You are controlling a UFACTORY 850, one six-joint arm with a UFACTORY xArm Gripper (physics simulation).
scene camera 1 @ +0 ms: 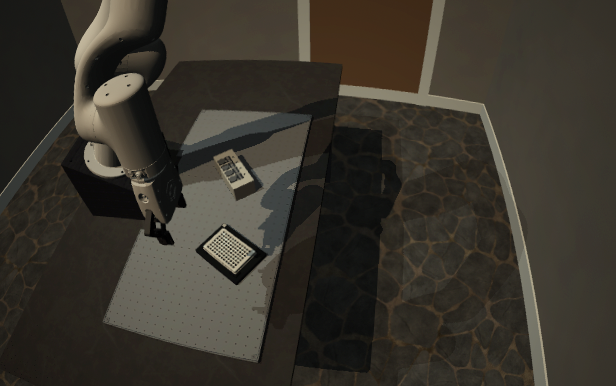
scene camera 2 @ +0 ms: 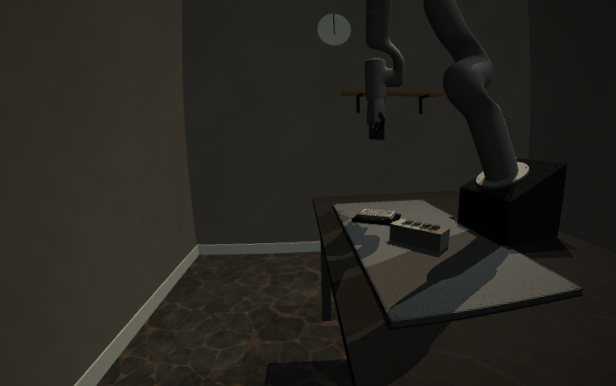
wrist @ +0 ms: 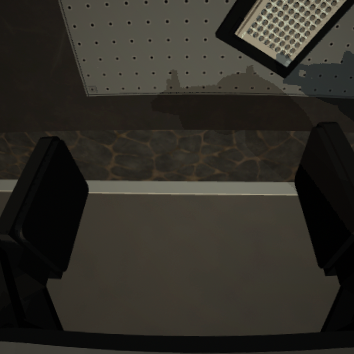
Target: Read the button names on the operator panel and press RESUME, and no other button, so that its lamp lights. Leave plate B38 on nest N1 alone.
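The operator panel (scene camera 1: 245, 190) (scene camera 2: 417, 239) is a beige box with a row of several dark buttons on top. Their names are too small to read, and I see no lit lamp. The panel does not show in the wrist view. A pale plate (scene camera 1: 229, 250) (scene camera 2: 378, 214) (wrist: 295, 30) with a grid of wells sits on a black nest (scene camera 1: 237, 278) (wrist: 226, 33); no label is readable on either. My gripper (scene camera 1: 176, 224) (scene camera 2: 376, 134) (wrist: 185, 156) is open and empty, high above the work surface, apart from panel and plate.
The panel and nest stand on a light perforated board (scene camera 1: 185, 310) (scene camera 2: 525, 287) (wrist: 145, 45) on a dark table (scene camera 1: 55, 310). The arm's black base (scene camera 1: 107, 200) (scene camera 2: 532, 210) stands beside the board. A wooden shelf (scene camera 2: 410, 93) is on the wall. Arm shadows cross the board.
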